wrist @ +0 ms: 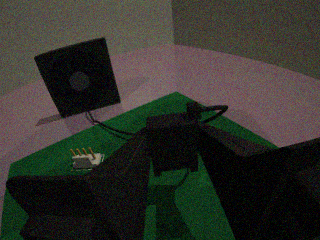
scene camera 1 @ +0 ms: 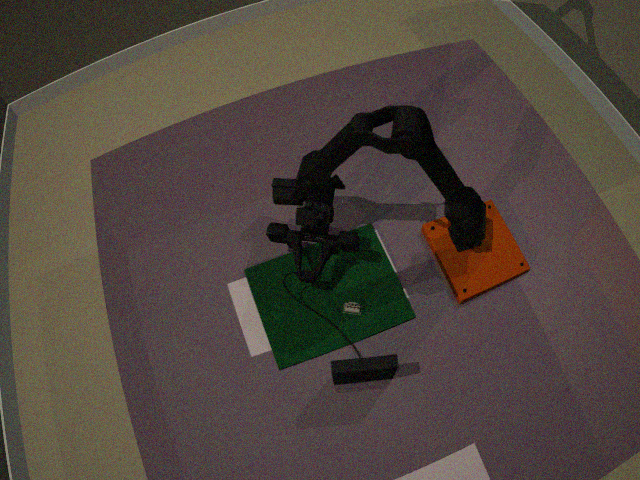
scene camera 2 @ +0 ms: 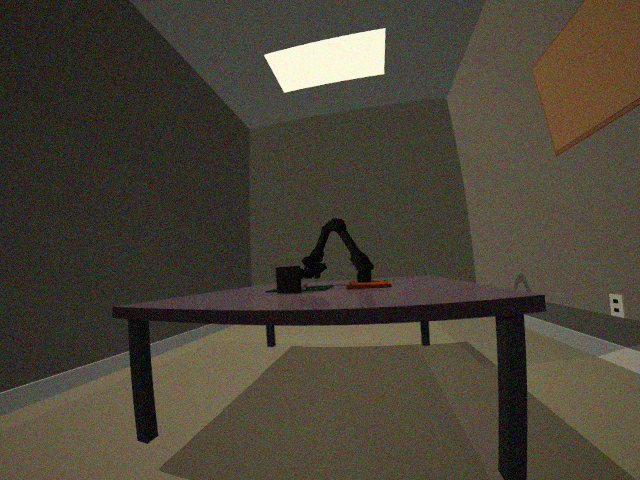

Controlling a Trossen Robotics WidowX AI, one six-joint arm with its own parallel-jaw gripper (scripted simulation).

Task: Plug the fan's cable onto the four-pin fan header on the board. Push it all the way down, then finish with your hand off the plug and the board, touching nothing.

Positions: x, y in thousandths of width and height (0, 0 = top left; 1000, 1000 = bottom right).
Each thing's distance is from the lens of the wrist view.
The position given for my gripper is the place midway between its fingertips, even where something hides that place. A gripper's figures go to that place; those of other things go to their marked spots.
my gripper (wrist: 536, 544): 10 cm
dark plug (wrist: 545, 581): 9 cm
black fan (wrist: 255, 306): 28 cm
The marked spots on the dark plug and the black fan are 22 cm apart.
